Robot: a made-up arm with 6 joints.
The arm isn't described. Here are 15 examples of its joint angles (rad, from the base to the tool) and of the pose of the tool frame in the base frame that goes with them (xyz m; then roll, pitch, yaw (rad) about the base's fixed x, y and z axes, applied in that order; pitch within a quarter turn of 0, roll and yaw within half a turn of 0).
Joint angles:
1: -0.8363 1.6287 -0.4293 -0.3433 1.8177 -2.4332
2: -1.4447 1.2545 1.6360 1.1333 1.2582 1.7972
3: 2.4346 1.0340 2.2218 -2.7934 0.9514 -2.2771
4: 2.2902 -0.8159 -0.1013 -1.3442 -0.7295 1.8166
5: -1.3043 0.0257 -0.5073 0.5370 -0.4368 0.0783
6: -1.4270 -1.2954 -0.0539 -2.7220 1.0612 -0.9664
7: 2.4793 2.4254 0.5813 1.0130 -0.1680 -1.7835
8: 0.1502 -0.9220 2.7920 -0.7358 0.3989 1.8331
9: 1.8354 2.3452 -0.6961 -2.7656 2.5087 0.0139
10: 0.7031 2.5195 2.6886 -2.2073 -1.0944 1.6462
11: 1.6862 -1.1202 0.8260 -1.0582 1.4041 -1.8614
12: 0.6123 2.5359 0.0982 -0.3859 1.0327 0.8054
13: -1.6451 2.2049 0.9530 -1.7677 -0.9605 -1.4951
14: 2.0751 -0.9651 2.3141 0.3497 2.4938 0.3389
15: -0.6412 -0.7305 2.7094 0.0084 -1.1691 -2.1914
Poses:
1: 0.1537 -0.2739 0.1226 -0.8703 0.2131 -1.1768
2: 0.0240 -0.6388 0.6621 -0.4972 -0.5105 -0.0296
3: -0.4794 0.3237 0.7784 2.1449 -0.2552 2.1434
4: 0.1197 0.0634 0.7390 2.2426 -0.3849 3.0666
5: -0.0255 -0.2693 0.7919 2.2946 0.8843 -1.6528
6: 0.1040 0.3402 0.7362 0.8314 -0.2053 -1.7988
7: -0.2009 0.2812 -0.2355 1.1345 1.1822 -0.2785
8: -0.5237 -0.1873 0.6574 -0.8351 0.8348 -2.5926
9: -0.1068 0.0415 0.0679 0.4749 -0.6791 1.5525
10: 0.4271 0.4080 -0.1811 -3.0678 -0.6408 1.8037
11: 0.1118 -0.3277 0.8795 2.1867 0.0230 -0.4209
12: 0.1390 -0.0751 -0.1167 1.3594 1.2172 -0.5917
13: -0.0192 -0.2924 -0.1892 1.1337 0.5166 -0.4660
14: 0.4686 -0.4598 0.5880 -3.0902 0.4692 2.3090
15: -0.4348 0.2199 0.6452 2.1789 -0.8707 2.5124
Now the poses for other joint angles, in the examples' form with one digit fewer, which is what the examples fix.
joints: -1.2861 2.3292 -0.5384 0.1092 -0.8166 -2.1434
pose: -0.040 -0.156 -0.070 2.021 -0.538 1.948
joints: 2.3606 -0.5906 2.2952 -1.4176 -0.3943 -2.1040
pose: 0.341 -0.213 0.957 -2.649 -0.295 -1.189
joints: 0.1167 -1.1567 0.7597 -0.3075 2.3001 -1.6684
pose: -0.395 -0.144 0.869 1.876 1.051 -2.554
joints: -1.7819 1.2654 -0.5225 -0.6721 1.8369 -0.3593
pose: -0.143 -0.250 0.235 -2.917 -0.094 -2.430
